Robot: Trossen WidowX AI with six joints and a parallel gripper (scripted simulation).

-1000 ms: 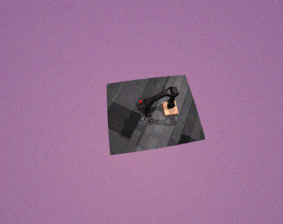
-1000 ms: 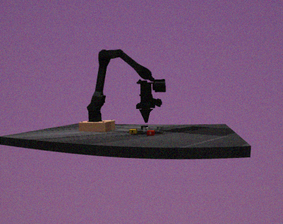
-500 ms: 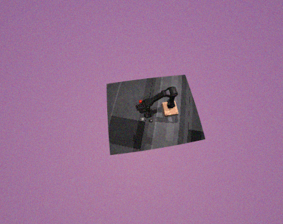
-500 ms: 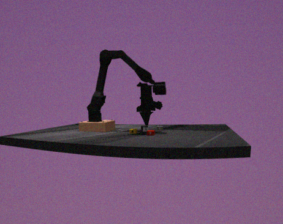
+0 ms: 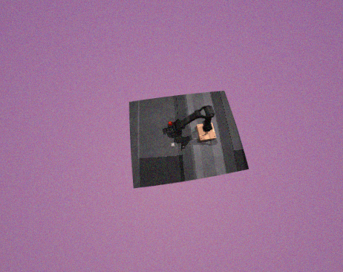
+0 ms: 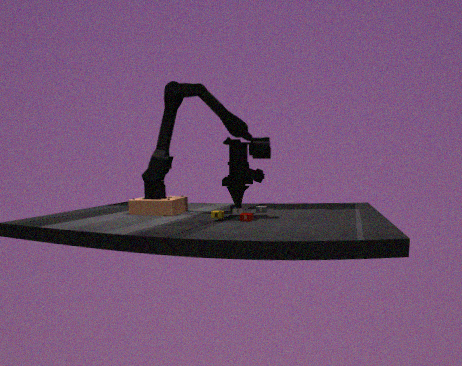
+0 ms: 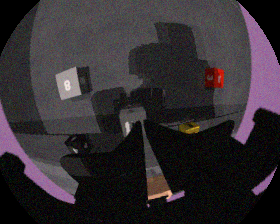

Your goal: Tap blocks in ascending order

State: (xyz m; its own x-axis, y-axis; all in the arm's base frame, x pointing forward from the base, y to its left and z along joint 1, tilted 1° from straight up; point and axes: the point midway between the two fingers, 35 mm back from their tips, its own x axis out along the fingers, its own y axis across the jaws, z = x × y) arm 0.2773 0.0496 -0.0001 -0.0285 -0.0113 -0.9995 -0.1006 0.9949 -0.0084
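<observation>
Now: the white block 1 cm to the left of my gripper tip and 1 cm below it. Also, from my gripper tip: yellow block: 9 cm to the right, 4 cm behind, 1 cm below; then black block: 11 cm to the left, 4 cm behind, 1 cm below; then grey block: 8 cm to the left, 5 cm ahead, 1 cm below.
</observation>
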